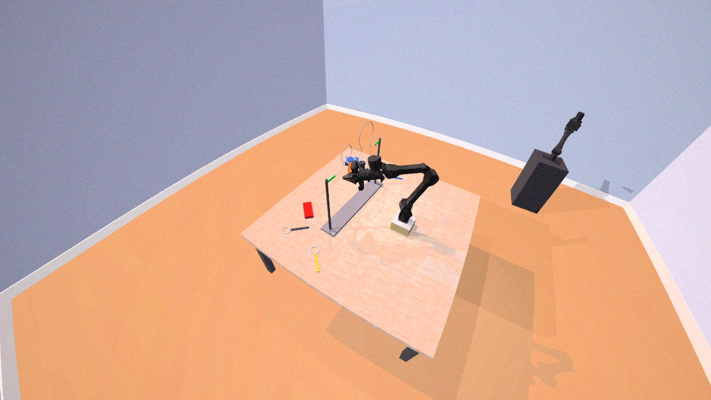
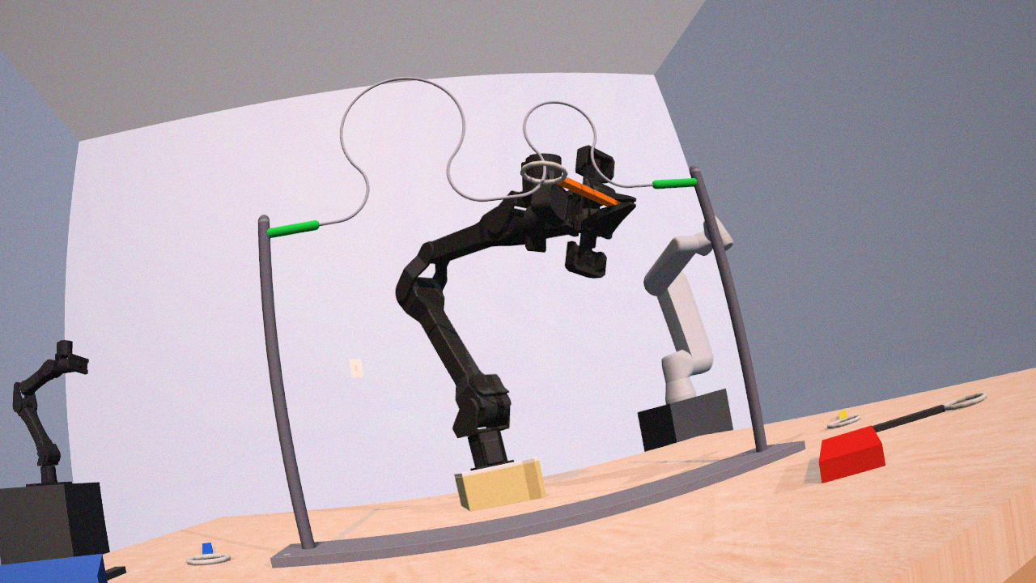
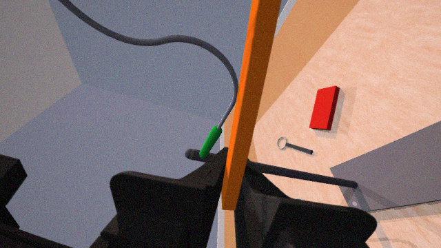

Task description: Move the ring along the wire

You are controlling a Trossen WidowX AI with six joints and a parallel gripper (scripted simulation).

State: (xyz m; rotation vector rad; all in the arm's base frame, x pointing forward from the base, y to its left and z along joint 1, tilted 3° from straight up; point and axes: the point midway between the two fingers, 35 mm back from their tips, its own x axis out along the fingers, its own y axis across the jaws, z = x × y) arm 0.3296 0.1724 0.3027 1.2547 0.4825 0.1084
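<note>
The wire rig lies 200 mm to the right of my gripper tip, 80 mm below it and 20 mm ahead of it. Also, from my gripper tip: orange-handled ring 90 mm to the right, 30 mm above, 10 mm ahead; then red block 370 mm below, 270 mm ahead, 20 mm to the left; then yellow-handled ring 380 mm below, 300 mm to the left, 10 mm ahead.
</note>
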